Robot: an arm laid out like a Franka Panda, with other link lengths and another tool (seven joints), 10 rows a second.
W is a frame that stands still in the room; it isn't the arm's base.
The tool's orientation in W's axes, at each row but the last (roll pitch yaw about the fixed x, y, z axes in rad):
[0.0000, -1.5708, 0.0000]
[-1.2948, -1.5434, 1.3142]
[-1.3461, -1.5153, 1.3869]
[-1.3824, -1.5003, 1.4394]
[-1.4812, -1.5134, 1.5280]
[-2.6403, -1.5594, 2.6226]
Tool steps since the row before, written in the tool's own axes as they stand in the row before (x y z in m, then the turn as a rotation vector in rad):
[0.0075, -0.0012, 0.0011, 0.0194, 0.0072, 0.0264]
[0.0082, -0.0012, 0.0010, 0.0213, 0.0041, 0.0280]
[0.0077, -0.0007, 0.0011, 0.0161, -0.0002, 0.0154]
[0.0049, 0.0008, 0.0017, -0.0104, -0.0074, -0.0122]
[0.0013, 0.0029, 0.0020, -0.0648, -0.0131, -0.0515]
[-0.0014, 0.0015, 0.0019, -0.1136, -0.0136, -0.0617]
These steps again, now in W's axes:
[-0.0011, -0.0012, 0.0075, -0.0264, 0.0072, 0.0194]
[-0.0009, -0.0010, 0.0082, -0.0279, 0.0041, 0.0214]
[-0.0010, -0.0003, 0.0077, -0.0152, 0.0001, 0.0163]
[-0.0017, 0.0010, 0.0049, 0.0125, -0.0074, -0.0100]
[-0.0021, 0.0029, 0.0011, 0.0519, -0.0144, -0.0642]
[-0.0019, 0.0015, -0.0014, 0.0626, -0.0153, -0.1129]

